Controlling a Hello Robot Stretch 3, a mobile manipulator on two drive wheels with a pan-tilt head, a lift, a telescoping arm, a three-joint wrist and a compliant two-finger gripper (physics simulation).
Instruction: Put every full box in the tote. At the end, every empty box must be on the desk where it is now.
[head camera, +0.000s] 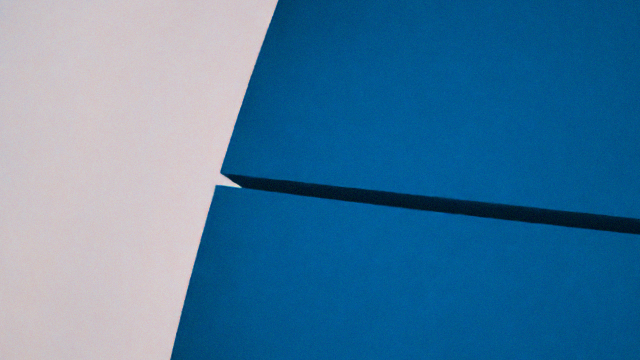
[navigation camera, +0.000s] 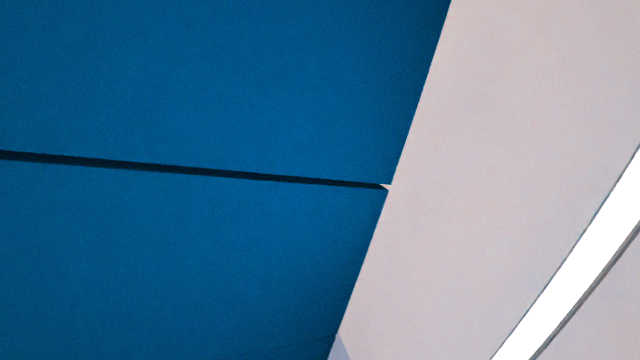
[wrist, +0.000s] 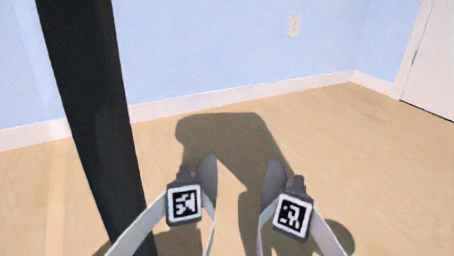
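Note:
My gripper (wrist: 240, 175) is open and empty in the wrist view, its two fingers apart above the wooden floor (wrist: 390, 165). Shadows lie on the floor below and beyond the fingers. No box, tote or desk can be made out in the three views.
Large blue panels (head camera: 425, 110) (navigation camera: 225, 100) with a dark gap between them fill much of the head and navigation views, beside a pale surface (head camera: 100, 150) (navigation camera: 500, 125). A bright strip (navigation camera: 575, 285) crosses the navigation view's lower right. A black post (wrist: 95, 110) stands left of the gripper; a light blue wall (wrist: 215, 45) and white door (wrist: 435, 65) are beyond.

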